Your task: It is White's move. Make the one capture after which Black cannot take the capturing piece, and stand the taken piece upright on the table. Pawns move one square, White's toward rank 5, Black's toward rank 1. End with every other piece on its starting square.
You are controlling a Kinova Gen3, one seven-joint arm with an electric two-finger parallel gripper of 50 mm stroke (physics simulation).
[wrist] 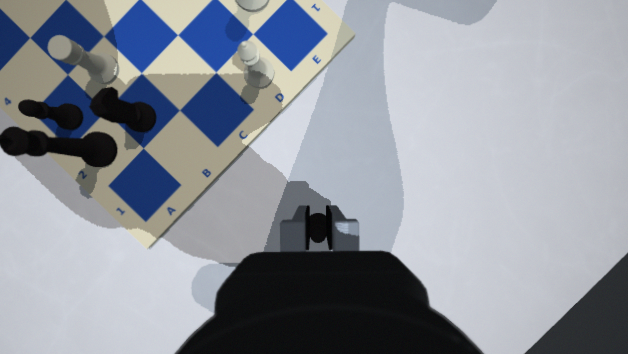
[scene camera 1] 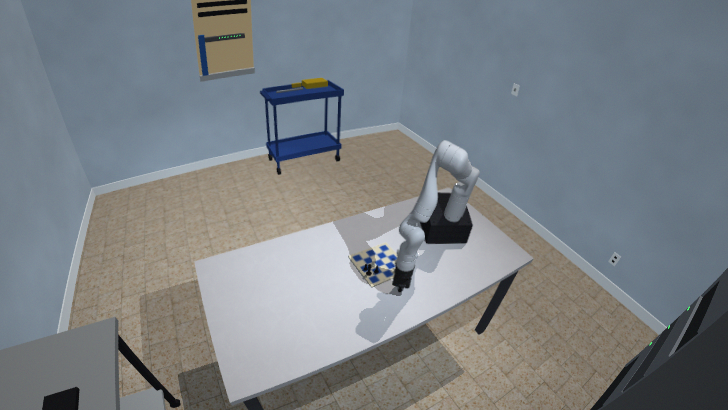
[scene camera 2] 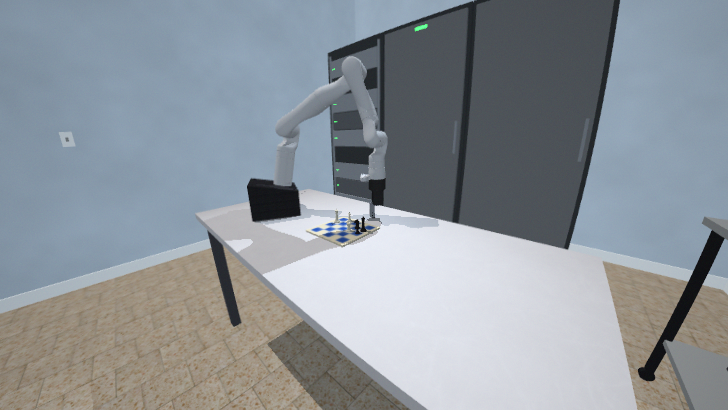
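My gripper in sight. Chessboard visible, black knight too.
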